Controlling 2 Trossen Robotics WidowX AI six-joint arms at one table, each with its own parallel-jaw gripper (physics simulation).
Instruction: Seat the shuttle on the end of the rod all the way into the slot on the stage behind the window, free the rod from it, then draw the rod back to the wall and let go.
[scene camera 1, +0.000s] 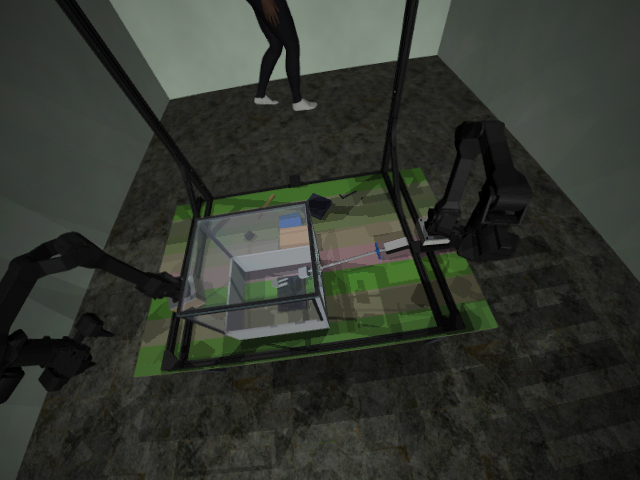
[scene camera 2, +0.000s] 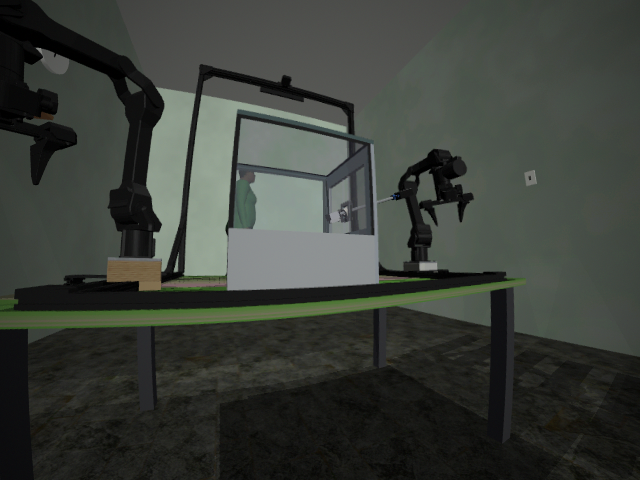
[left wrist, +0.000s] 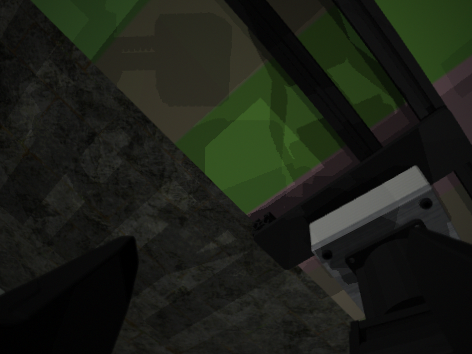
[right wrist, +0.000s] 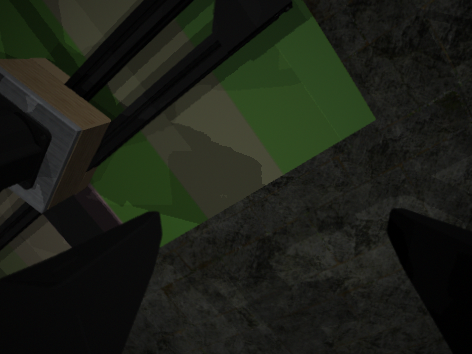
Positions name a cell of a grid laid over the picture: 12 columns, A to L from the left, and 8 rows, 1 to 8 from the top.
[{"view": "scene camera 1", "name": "my right gripper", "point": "B6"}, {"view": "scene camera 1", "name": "glass-walled box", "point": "E5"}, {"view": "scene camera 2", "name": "my left gripper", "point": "I4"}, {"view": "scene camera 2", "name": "glass-walled box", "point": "F4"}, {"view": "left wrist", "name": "my left gripper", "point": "G6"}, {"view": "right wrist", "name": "my right gripper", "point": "G6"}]
